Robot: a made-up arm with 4 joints.
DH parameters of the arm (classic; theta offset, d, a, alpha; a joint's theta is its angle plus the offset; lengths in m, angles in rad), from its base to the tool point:
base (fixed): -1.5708 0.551 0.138 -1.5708
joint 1: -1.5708 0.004 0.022 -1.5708
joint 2: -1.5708 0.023 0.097 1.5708
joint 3: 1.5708 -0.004 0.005 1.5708
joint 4: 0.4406 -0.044 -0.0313 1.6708
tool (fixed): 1.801 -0.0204 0 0
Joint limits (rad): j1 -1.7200..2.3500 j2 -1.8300..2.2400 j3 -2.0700..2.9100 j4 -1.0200..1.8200
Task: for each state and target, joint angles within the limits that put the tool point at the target. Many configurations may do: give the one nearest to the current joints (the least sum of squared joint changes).
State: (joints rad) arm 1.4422 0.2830 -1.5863 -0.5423
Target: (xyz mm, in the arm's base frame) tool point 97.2 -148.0 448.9
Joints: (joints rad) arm 2.3402 0.8058 -2.0700 -0.9123
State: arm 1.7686 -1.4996 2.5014 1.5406
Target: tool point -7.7 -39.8 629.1
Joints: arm 2.3499 -1.8300 2.4084 0.7756
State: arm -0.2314 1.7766 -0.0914 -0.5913
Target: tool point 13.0 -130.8 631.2
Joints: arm -0.1393 1.8222 -0.0349 -0.6843
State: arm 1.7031 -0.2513 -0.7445 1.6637
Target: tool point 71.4 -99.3 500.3
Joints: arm 1.7847 -1.1467 -0.7883 1.7617
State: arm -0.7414 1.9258 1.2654 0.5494
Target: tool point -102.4 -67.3 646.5
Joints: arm -0.6497 2.2400 2.1253 0.6814
